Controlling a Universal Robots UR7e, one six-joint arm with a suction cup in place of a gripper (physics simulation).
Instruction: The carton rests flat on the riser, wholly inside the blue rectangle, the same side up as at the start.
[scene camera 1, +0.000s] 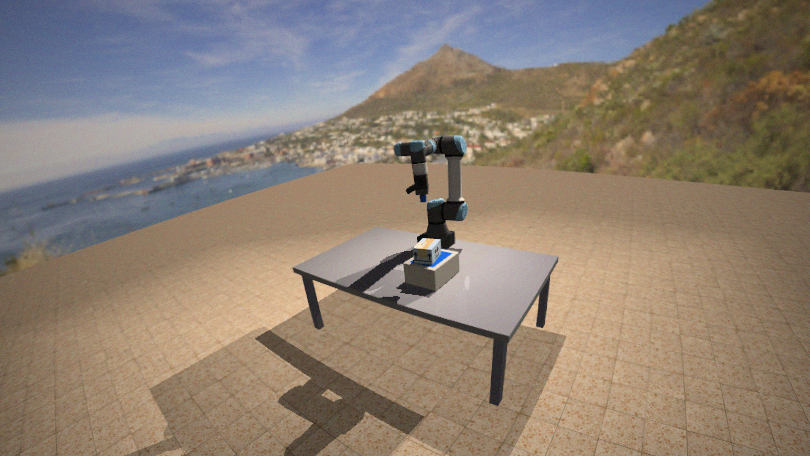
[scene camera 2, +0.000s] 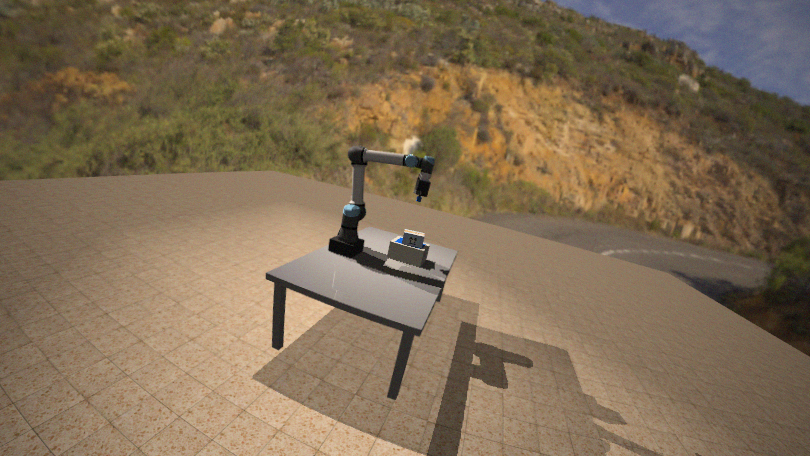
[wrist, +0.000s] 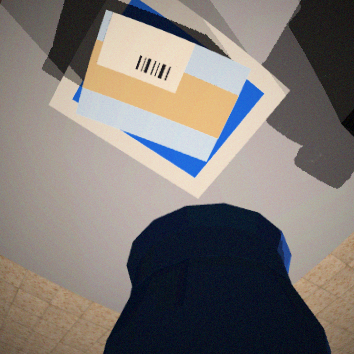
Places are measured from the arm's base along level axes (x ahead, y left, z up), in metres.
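Pixels of known places: hand, tool point: (scene camera 1: 423, 201) (scene camera 2: 418, 201) (wrist: 209, 274); arm's base, link origin: (scene camera 1: 437, 233) (scene camera 2: 347, 238).
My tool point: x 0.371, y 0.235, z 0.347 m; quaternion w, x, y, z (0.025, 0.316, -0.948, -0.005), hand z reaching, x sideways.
For each thing: its middle in the pictures, then the offset to it from my tool point. Level surfaces: height alone.
- carton, body centre: (wrist: 161, 82) (scene camera 1: 427, 250) (scene camera 2: 413, 238) 0.017 m ahead, 0.016 m left, 0.271 m down
- riser, body centre: (wrist: 168, 86) (scene camera 1: 432, 267) (scene camera 2: 408, 250) 0.001 m ahead, 0.028 m left, 0.373 m down
- grey table, surface height: 0.433 m down
The carton (scene camera 1: 426, 252) (scene camera 2: 413, 239) (wrist: 155, 107) rests upright on the riser (scene camera 1: 419, 275) (scene camera 2: 406, 256) (wrist: 198, 188), with its tan tape and barcode label facing up. It is turned relative to the blue rectangle (scene camera 1: 444, 258) (scene camera 2: 399, 241) (wrist: 195, 168). Blue shows beside several of its sides. In the wrist view its lower-left top corner overlaps the riser's pale rim; its base is hidden there, so I cannot tell whether it is wholly inside. My suction cup (scene camera 1: 423, 198) (scene camera 2: 418, 198) (wrist: 210, 225) is open, with no carton on it, high above the carton and apart from it.
The grey table (scene camera 1: 498, 283) (scene camera 2: 351, 288) (wrist: 55, 195) carries the riser and the arm's black base (scene camera 1: 447, 237) (scene camera 2: 346, 245). The arm's shadow falls across the table beside the riser. The tiled floor (scene camera 1: 651, 339) (scene camera 2: 141, 317) (wrist: 30, 295) lies beyond the table edges.
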